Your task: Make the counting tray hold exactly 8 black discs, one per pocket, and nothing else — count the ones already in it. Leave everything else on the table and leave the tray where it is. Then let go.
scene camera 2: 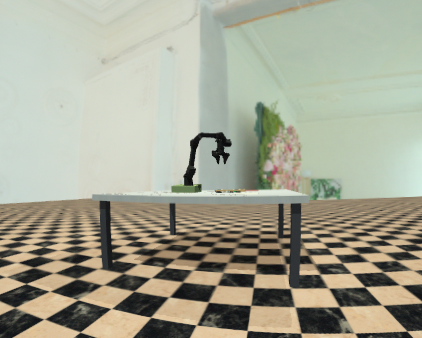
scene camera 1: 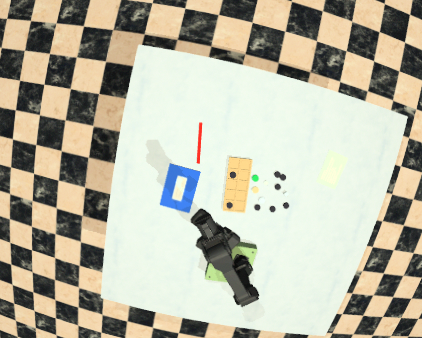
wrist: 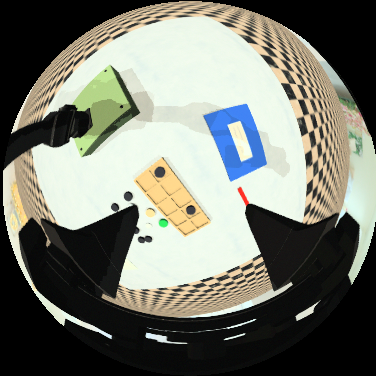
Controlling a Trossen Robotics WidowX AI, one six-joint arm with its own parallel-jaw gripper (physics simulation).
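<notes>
The counting tray (scene camera 1: 241, 186) (wrist: 165, 198) is tan, with two columns of pockets. Two black discs lie in it, both in the column nearer the blue sheet: one disc (scene camera 1: 233, 175) (wrist: 190, 210) near one end, the other disc (scene camera 1: 229, 205) (wrist: 159, 172) in the end pocket nearer the arm's base. Several loose black discs (scene camera 1: 272, 209) (wrist: 128, 196) lie on the table on the tray's other side; two of them touch or nearly touch. My gripper (scene camera 1: 200, 217) (scene camera 2: 221, 163) (wrist: 192, 210) is open and empty, high above the table. In the wrist view its left finger hides part of the loose discs.
A green disc (scene camera 1: 255, 178) (wrist: 163, 223), a tan disc (scene camera 1: 255, 189) (wrist: 150, 212) and pale pieces lie beside the tray. Also on the table are a blue sheet (scene camera 1: 167, 195) (wrist: 220, 131), a red bar (scene camera 1: 200, 143) (wrist: 242, 195), a pale yellow patch (scene camera 1: 333, 169) and the arm's green base (scene camera 1: 215, 272) (scene camera 2: 186, 189).
</notes>
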